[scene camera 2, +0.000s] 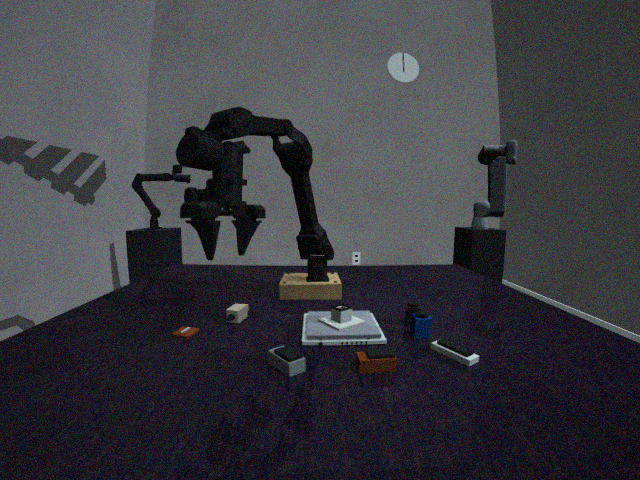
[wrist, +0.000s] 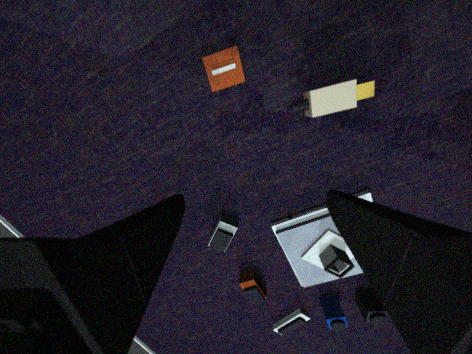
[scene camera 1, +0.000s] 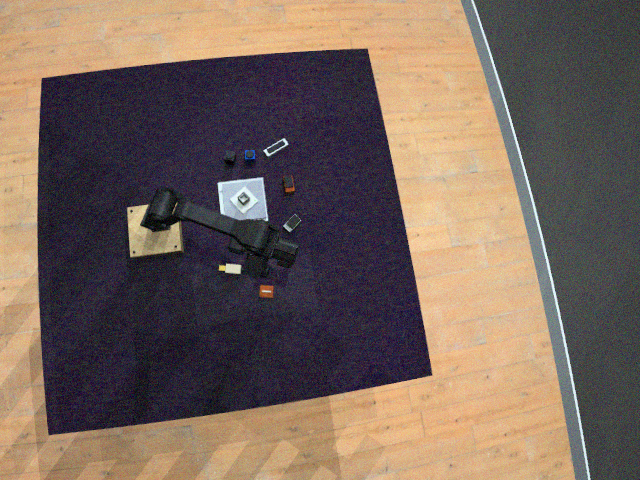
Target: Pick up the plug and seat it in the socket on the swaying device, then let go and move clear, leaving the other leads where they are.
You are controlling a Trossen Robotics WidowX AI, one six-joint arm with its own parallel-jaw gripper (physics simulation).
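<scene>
The plug, a cream block with a yellow tip [scene camera 1: 233, 268] [scene camera 2: 237, 313] [wrist: 334, 98], lies on the dark mat. The device is a pale flat slab [scene camera 1: 225, 207] [scene camera 2: 313, 330] [wrist: 300, 271] bearing a white diamond-shaped plate. The socket, a small square grey housing with a dark opening [scene camera 1: 243, 198] [scene camera 2: 341, 313] [wrist: 337, 262], stands up from that plate. My gripper [scene camera 2: 225, 256] [wrist: 254, 198] is open and empty, pointing down high above the mat. In the wrist view its right finger covers part of the device, and the plug shows beyond the fingertips.
An orange square with a white bar [scene camera 1: 266, 291] [scene camera 2: 185, 332] [wrist: 223, 69] lies near the plug. Around the device are a grey block [scene camera 1: 292, 222] [scene camera 2: 287, 360], an orange block [scene camera 1: 288, 184] [scene camera 2: 376, 362], a white strip [scene camera 1: 275, 147] [scene camera 2: 454, 352], a blue block [scene camera 1: 250, 155] [scene camera 2: 422, 326] and a black block [scene camera 1: 229, 157].
</scene>
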